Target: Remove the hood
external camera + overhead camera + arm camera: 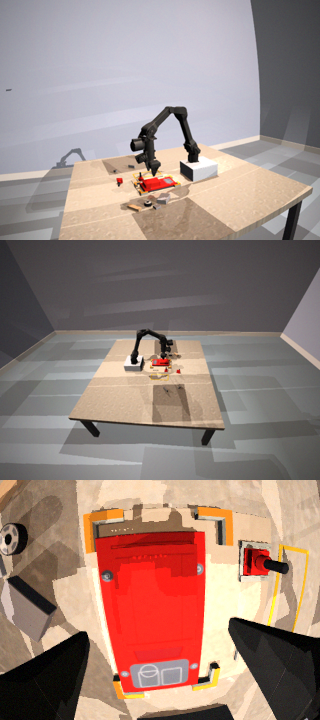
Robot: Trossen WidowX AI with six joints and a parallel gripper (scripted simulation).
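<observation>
Now: the red hood 60 mm below my gripper tip. Also, from my gripper tip: black wheel: 50 mm ahead, 180 mm to the left, 90 mm below; then tan block: 120 mm ahead, 200 mm to the left, 90 mm below.
</observation>
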